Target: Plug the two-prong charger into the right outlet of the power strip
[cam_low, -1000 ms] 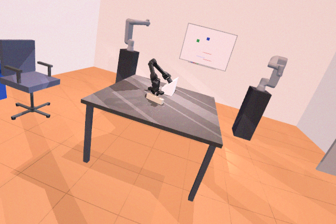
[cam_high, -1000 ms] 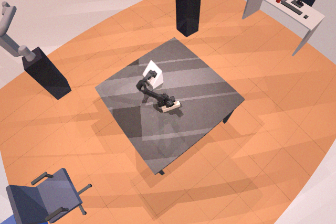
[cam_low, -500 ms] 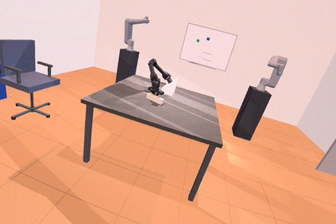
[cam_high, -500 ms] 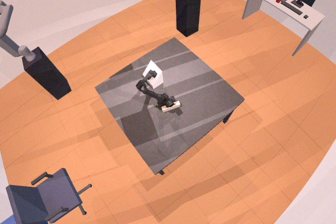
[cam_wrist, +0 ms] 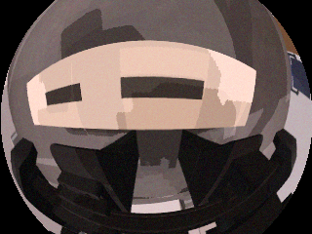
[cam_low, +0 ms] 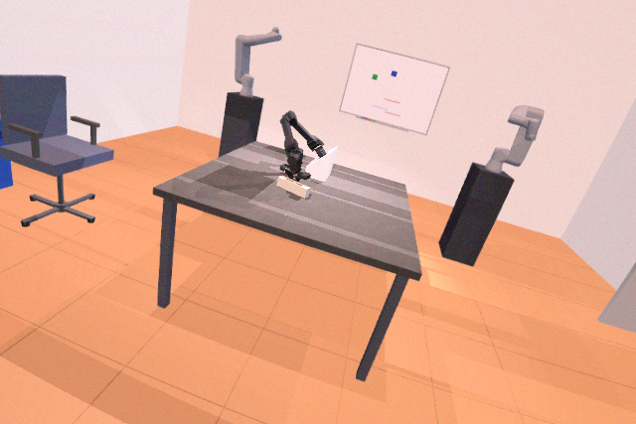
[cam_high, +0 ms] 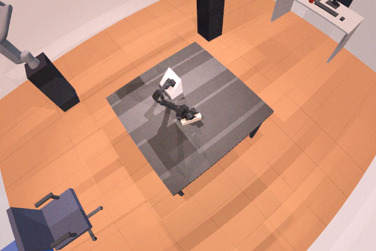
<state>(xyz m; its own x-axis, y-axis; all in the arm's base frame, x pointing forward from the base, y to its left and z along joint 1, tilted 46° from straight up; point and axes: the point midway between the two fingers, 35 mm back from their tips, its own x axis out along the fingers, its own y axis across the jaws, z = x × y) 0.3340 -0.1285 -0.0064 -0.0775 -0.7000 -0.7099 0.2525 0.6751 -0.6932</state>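
The two-prong charger lies 2 cm ahead of my gripper tip and 1 cm above it.
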